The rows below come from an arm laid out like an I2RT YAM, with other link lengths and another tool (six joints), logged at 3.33 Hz.
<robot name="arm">
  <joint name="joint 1" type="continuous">
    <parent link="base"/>
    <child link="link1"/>
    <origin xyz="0 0 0.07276"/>
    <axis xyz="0 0 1"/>
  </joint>
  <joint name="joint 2" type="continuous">
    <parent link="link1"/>
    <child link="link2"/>
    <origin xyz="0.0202 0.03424 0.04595"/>
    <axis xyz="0 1 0"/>
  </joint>
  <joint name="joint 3" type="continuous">
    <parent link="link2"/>
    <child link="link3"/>
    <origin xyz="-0.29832 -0.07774 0"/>
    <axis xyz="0 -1 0"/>
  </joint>
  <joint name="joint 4" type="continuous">
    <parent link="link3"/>
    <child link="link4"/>
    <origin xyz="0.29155 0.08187 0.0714"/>
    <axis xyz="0 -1 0"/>
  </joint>
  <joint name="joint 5" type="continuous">
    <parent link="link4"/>
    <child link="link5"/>
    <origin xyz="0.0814 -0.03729 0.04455"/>
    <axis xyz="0 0 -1"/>
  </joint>
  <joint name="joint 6" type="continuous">
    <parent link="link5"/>
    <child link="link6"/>
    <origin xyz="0.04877 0 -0.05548"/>
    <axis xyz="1 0 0"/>
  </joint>
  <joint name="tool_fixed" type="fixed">
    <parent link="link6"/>
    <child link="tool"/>
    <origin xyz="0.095 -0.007 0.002" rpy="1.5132 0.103 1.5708"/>
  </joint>
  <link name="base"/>
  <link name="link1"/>
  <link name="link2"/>
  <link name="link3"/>
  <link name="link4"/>
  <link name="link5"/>
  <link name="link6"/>
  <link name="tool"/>
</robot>
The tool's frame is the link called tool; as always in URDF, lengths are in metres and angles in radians. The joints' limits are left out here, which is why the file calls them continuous.
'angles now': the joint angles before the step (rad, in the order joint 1, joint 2, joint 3, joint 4, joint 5, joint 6). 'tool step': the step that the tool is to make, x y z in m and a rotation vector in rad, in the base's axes. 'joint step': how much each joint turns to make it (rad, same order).
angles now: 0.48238 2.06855 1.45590 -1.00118 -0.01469 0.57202
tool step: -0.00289 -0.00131 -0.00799 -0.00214 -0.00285 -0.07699
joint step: 0.00000 0.00001 -0.02860 0.03127 0.00001 0.07706
